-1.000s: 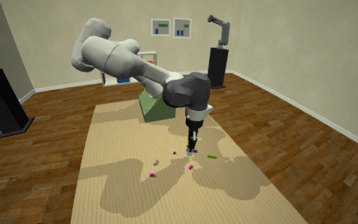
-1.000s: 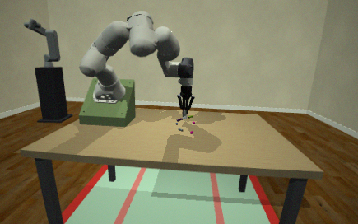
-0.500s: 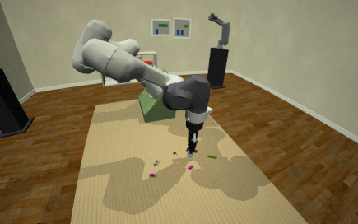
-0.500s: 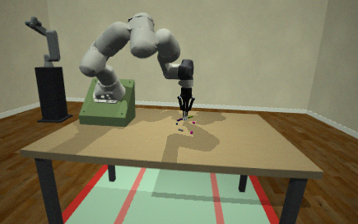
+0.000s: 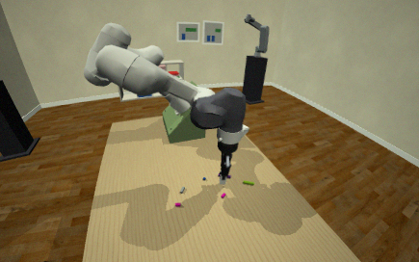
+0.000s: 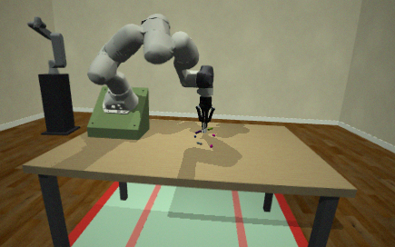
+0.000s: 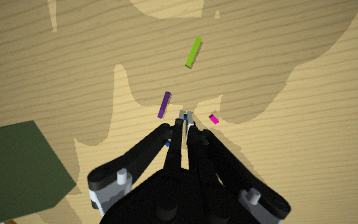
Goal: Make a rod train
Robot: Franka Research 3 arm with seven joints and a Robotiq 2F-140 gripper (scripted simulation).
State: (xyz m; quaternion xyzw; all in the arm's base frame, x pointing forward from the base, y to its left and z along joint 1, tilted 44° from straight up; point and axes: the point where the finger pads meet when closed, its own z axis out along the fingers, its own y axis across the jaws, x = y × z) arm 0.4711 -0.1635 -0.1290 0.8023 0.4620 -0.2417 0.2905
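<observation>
Now: hand 4 cm to the right of the purple rod, 4 cm past it and 4 cm above it. Also, from my hand: dark blue piece (6 cm to the right, 6 cm behind, 4 cm below); grey rod (17 cm to the right, 4 cm below, 4 cm behind); lime rod (11 cm to the left, 5 cm ahead, 4 cm below).
</observation>
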